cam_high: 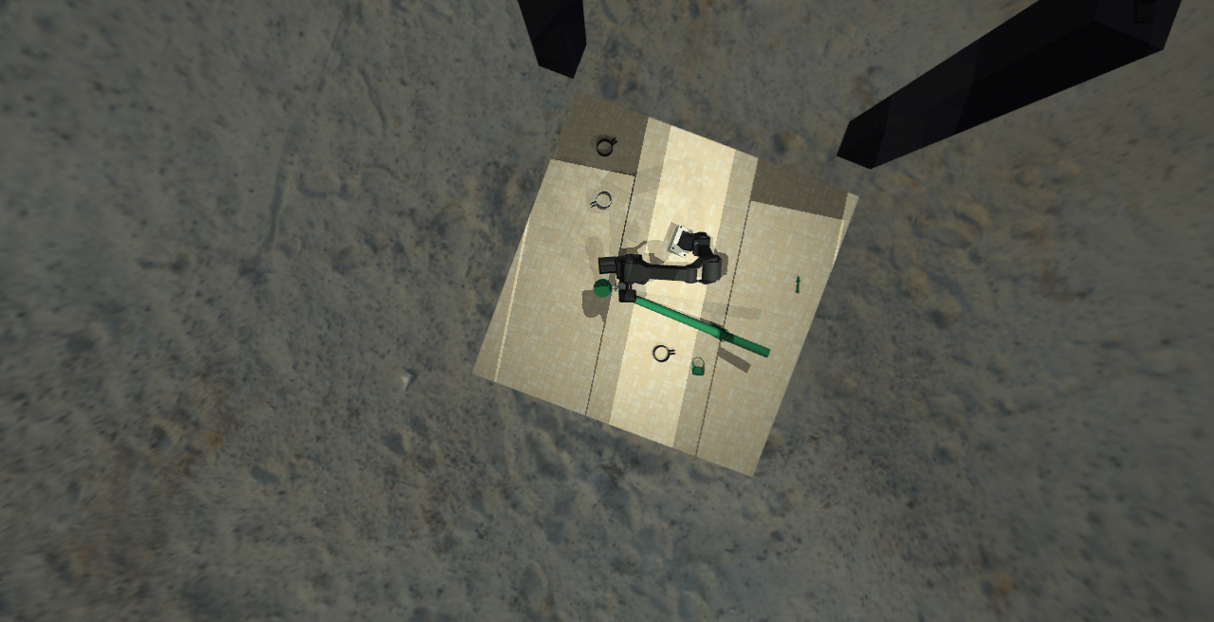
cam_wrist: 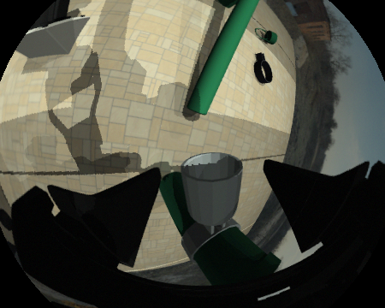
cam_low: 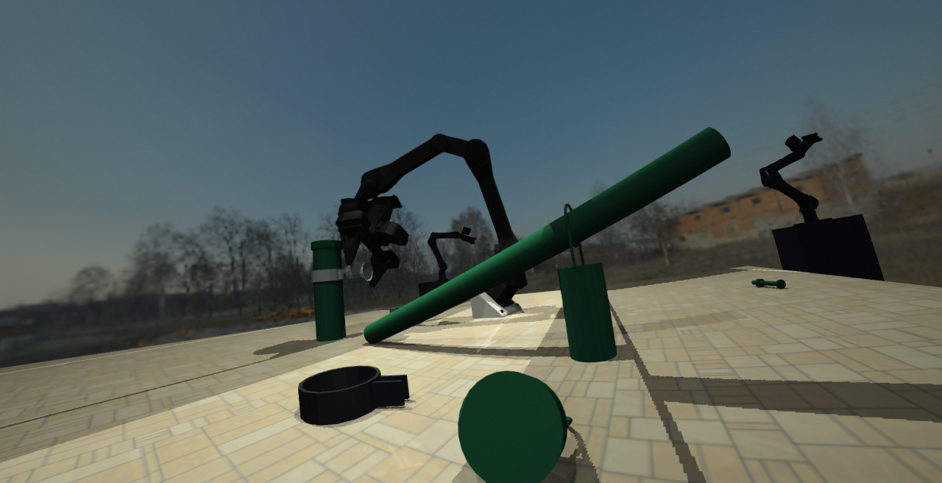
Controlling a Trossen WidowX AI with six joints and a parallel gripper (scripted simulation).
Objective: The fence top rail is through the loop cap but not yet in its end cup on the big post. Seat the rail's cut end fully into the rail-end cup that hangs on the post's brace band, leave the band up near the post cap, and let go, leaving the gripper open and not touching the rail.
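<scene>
The rail-end cup is 20 mm to the right of my gripper tip and 10 mm above it. From my gripper tip the other things lie so: green bolt 280 mm behind, 690 mm to the left, 110 mm below; short green post 30 mm ahead, 420 mm to the left, 20 mm below.
</scene>
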